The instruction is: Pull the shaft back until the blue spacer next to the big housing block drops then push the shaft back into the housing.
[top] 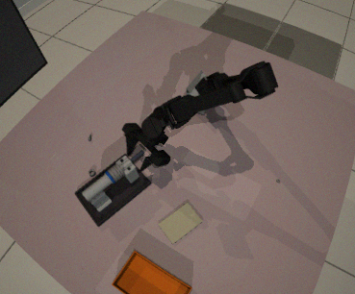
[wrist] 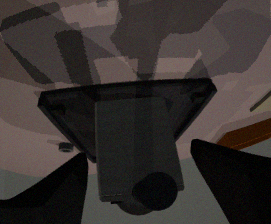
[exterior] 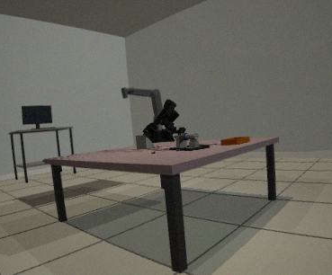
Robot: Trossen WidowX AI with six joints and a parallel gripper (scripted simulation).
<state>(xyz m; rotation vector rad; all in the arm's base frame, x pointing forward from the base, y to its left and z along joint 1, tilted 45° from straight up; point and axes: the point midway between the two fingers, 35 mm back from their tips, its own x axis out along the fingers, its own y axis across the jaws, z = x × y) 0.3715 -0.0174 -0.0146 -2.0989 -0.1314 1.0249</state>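
Now: gripper tip 4 cm short of the dark shaft, 1 cm to the left of it and 2 cm below it. Round my gripper tip: cream card: 7 cm ahead, 23 cm to the left, 5 cm below; then blue spacer: 9 cm ahead, 2 cm to the right, 2 cm above; then tiny dark part: 24 cm to the right, 5 cm below.
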